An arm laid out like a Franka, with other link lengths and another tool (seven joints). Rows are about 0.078 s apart.
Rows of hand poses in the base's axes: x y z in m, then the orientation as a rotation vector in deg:
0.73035, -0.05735, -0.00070, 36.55, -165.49, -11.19
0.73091, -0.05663, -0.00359, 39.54, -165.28, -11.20
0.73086, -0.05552, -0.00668, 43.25, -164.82, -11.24
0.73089, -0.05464, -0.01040, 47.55, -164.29, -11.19
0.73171, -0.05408, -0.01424, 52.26, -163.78, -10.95
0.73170, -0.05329, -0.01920, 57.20, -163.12, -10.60
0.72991, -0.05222, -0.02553, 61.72, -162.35, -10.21
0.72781, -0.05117, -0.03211, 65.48, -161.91, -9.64
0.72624, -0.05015, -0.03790, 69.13, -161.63, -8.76
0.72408, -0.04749, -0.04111, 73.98, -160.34, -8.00
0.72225, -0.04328, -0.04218, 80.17, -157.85, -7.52
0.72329, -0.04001, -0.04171, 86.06, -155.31, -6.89
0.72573, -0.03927, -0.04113, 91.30, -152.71, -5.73
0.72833, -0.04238, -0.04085, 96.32, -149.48, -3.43
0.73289, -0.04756, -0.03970, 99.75, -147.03, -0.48
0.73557, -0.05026, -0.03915, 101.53, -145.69, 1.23
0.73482, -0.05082, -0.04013, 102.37, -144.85, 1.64
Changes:
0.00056, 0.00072, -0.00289, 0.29, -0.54, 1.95
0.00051, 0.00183, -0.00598, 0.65, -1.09, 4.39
0.00054, 0.00271, -0.00970, 1.02, -1.83, 7.20
0.00136, 0.00327, -0.01354, 1.33, -2.84, 10.24
0.00135, 0.00406, -0.01850, 1.61, -3.91, 13.43
-0.00044, 0.00513, -0.02483, 1.82, -4.86, 16.37
-0.00254, 0.00618, -0.03141, 1.88, -5.93, 18.75
-0.00411, 0.00720, -0.03720, 1.77, -7.21, 21.00
-0.00627, 0.00986, -0.04041, 1.78, -8.16, 24.21
-0.00810, 0.01407, -0.04148, 2.03, -8.77, 28.50
-0.00706, 0.01734, -0.04101, 2.19, -9.45, 32.62
-0.00462, 0.01808, -0.04043, 1.94, -10.02, 36.42
-0.00202, 0.01497, -0.04015, 0.88, -10.27, 40.41
0.00254, 0.00979, -0.03900, -0.75, -10.55, 43.31
0.00522, 0.00709, -0.03845, -1.71, -10.73, 44.86
0.00447, 0.00653, -0.03943, -1.93, -10.59, 45.64

